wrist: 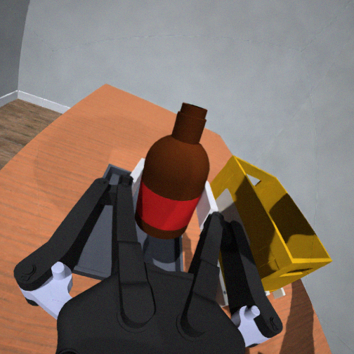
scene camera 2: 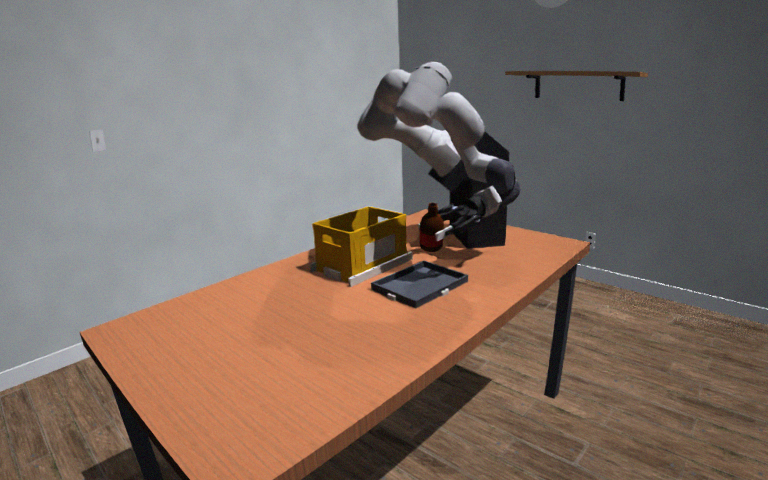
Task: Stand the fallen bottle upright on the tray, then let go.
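Note:
The brown bottle with a red label (scene camera 2: 432,230) (wrist: 172,175) stands about upright in the scene view, its neck up, on the robot's side of the tray. My gripper (scene camera 2: 437,229) (wrist: 172,178) is shut on the bottle from the side, with light pads against its left and right in the wrist view. The dark grey tray (scene camera 2: 417,283) (wrist: 99,247) lies flat on the table, empty in the scene view. In the wrist view it is partly hidden behind the bottle and fingers. The bottle is outside the tray; its exact height above the table is hard to tell.
A yellow crate (scene camera 2: 335,255) (wrist: 256,232) stands beside the tray, left of the bottle in the scene view. A low light rail (scene camera 2: 380,269) runs along the crate's tray side. The black robot base (scene camera 2: 487,229) is behind the gripper. A wall shelf (scene camera 2: 577,73) hangs far back.

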